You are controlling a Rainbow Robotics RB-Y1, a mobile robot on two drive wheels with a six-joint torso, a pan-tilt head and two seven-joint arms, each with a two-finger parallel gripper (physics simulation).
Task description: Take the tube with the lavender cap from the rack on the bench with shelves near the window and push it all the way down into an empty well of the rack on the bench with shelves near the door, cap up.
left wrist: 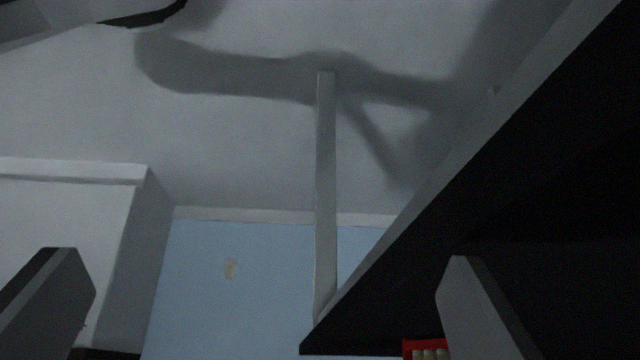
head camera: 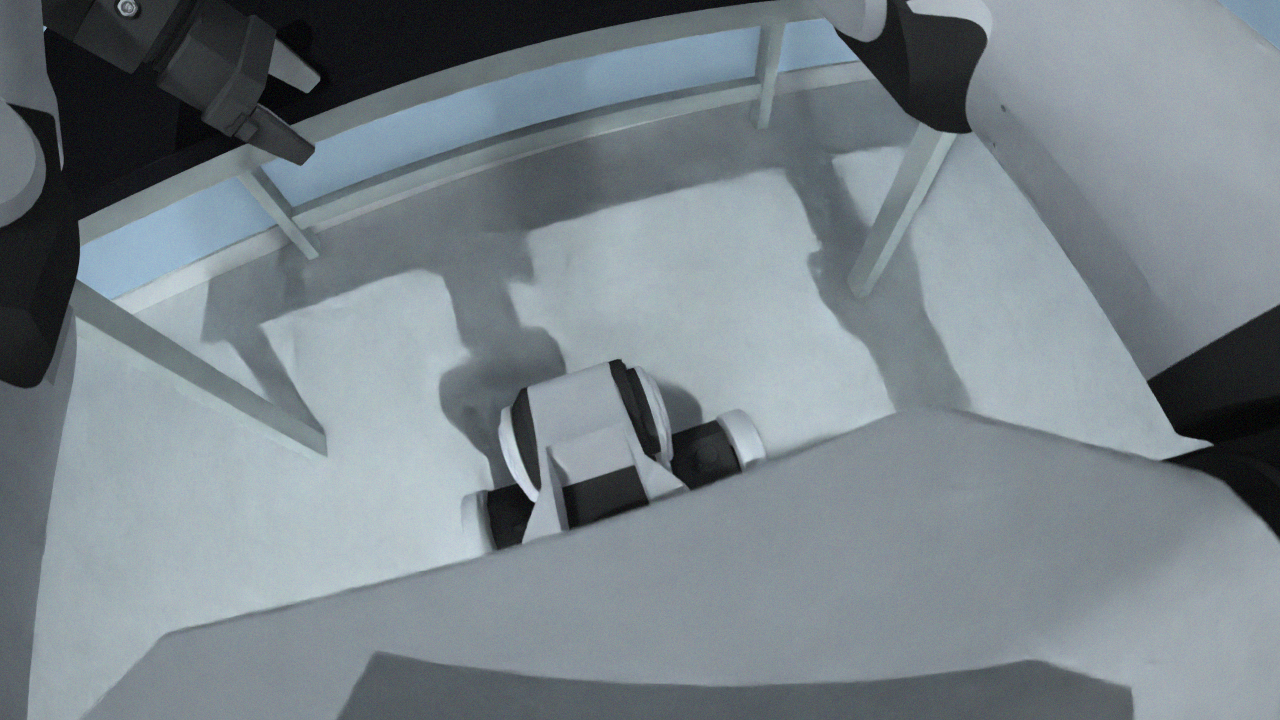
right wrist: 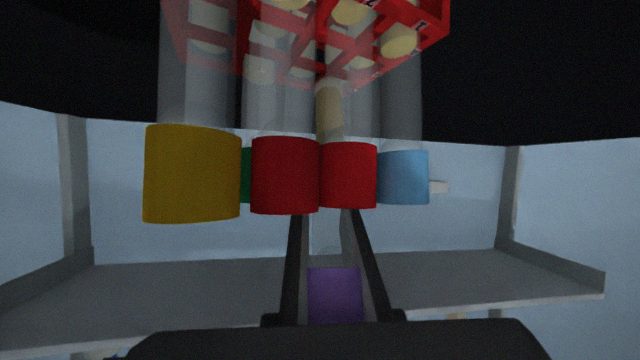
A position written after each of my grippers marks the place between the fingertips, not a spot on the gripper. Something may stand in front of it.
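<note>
My left gripper (head camera: 311,117) is visible, also at (left wrist: 272,272). Visible as well: my right gripper (right wrist: 324,216) and a white cabinet (left wrist: 118,216).
</note>
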